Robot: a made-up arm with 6 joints. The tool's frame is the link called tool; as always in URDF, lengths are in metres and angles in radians. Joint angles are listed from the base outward.
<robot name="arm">
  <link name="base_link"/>
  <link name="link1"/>
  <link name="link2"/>
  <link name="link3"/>
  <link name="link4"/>
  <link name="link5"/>
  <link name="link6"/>
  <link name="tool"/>
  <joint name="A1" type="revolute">
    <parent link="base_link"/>
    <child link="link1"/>
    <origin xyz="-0.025 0.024 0.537" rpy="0 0 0"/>
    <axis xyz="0 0 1"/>
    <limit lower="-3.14" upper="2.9"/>
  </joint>
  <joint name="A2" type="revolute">
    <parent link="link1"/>
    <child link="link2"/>
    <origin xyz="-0.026 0.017 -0.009" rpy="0 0 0"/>
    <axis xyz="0 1 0"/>
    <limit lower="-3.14" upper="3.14"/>
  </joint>
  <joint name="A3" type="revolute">
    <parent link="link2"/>
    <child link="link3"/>
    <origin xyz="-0.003 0.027 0.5" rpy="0 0 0"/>
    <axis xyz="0 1 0"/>
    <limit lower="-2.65" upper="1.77"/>
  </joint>
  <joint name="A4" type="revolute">
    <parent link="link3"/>
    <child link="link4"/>
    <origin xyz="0.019 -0.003 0.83" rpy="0 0 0"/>
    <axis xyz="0 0 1"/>
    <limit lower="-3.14" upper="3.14"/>
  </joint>
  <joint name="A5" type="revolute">
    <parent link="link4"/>
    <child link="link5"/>
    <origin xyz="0.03 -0.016 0.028" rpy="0 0 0"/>
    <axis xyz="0 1 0"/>
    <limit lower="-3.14" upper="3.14"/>
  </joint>
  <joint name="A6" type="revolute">
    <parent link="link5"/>
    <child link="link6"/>
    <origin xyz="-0.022 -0.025 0.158" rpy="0 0 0"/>
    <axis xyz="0 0 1"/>
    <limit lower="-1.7" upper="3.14"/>
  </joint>
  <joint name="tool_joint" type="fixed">
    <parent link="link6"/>
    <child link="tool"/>
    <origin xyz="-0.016 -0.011 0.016" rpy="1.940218 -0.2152 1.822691"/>
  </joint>
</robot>
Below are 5 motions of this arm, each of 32 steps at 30 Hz.
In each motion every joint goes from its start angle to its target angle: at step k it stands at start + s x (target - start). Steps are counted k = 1, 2, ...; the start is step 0. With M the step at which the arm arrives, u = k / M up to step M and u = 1 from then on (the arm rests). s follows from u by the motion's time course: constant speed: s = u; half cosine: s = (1 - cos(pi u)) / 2; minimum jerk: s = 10 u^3 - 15 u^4 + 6 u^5.
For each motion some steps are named. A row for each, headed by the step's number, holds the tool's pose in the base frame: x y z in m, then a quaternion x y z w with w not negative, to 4 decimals.
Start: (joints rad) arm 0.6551 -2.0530 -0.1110 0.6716 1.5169 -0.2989
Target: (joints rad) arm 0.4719 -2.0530 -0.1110 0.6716 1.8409 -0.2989
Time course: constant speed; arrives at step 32
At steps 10, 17, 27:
10: -1.1928 -0.6111 -0.0308 0.2545 0.5622 0.5609 0.5519
17: -1.2098 -0.5577 -0.0226 0.2898 0.5711 0.5287 0.5571
27: -1.2287 -0.4815 -0.0118 0.3404 0.5804 0.4817 0.5614

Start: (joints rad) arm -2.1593 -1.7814 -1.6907 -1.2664 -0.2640 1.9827
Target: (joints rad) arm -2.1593 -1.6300 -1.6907 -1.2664 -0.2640 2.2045
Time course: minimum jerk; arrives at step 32
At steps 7, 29, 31, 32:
7: 0.1014 0.1317 -0.5355 -0.4820 0.3198 -0.6154 0.5354
29: 0.1843 0.2568 -0.5078 -0.3664 0.3568 -0.6782 0.5276
31: 0.1849 0.2577 -0.5075 -0.3656 0.3571 -0.6786 0.5275
32: 0.1849 0.2577 -0.5075 -0.3655 0.3572 -0.6786 0.5275

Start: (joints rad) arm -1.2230 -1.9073 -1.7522 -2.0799 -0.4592 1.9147
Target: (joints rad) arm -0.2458 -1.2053 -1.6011 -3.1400 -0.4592 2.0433
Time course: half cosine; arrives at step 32
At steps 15, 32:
15: -0.2473 0.4038 -0.4920 -0.3957 -0.3108 0.4461 0.7401
32: -0.8693 0.3300 -0.2284 -0.0005 -0.3677 0.7797 0.5068

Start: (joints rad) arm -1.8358 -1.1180 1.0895 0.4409 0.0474 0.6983
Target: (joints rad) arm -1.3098 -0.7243 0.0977 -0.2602 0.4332 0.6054
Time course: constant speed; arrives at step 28
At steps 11, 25, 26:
11: 0.0010 0.6680 1.8263 0.7373 0.3655 0.3258 0.4655
25: -0.2290 0.8591 1.7982 0.7065 0.3046 0.3403 0.5406
26: -0.2495 0.8680 1.7923 0.7030 0.2990 0.3448 0.5454

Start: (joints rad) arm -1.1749 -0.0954 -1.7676 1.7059 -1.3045 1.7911
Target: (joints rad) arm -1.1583 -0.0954 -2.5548 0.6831 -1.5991 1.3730
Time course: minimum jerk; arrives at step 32
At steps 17, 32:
17: -0.4160 0.6467 0.4551 -0.6616 0.4484 -0.5895 0.1169
32: -0.2821 0.3740 0.2599 -0.6955 0.1934 -0.6502 0.2370

